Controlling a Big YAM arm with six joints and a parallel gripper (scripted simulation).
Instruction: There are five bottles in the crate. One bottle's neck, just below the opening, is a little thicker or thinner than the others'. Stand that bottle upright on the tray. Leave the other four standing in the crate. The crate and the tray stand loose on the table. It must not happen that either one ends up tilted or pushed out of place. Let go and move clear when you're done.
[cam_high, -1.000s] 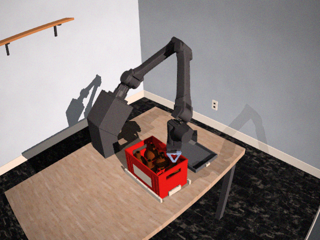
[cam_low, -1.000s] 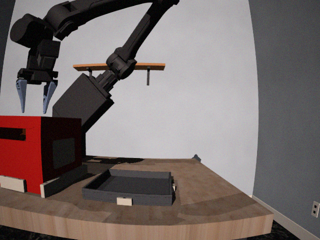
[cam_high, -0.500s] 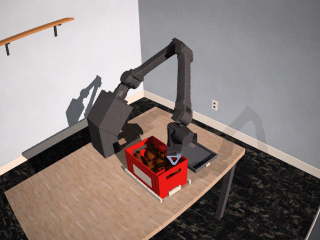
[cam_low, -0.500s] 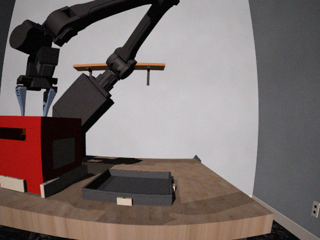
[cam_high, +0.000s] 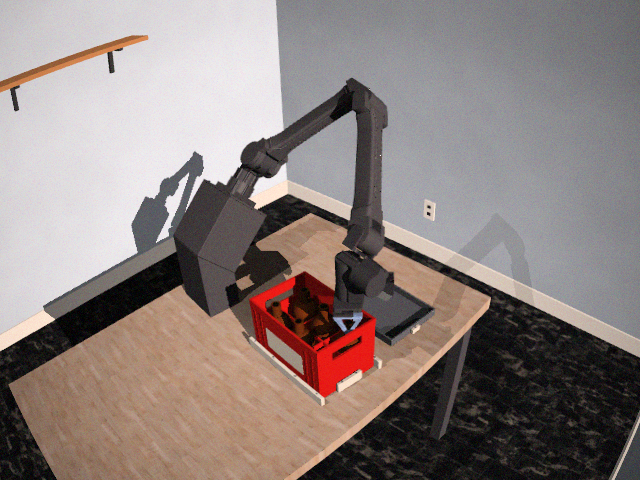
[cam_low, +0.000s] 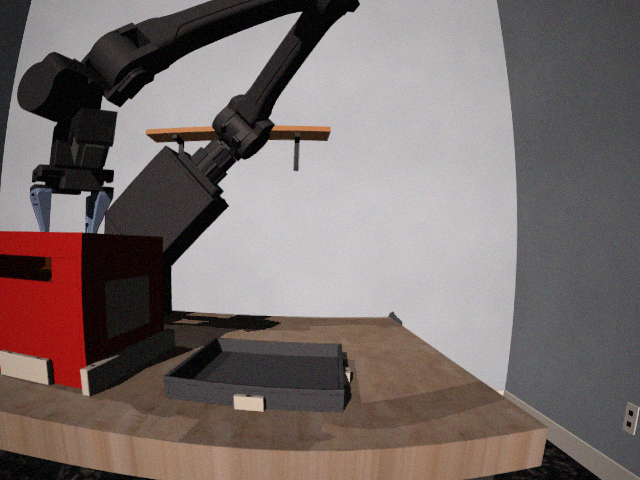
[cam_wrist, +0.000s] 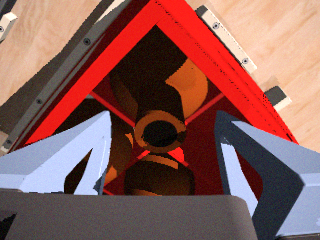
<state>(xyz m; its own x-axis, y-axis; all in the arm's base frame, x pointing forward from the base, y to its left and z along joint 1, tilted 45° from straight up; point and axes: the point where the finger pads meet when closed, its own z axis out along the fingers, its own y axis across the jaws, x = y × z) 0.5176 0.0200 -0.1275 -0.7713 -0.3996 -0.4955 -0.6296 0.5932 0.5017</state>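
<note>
The red crate is 10 cm behind my hand, 3 cm to the right of it and 7 cm below it. The rest, counted from my hand: dark grey tray: 8 cm behind, 24 cm to the left, 15 cm below.
</note>
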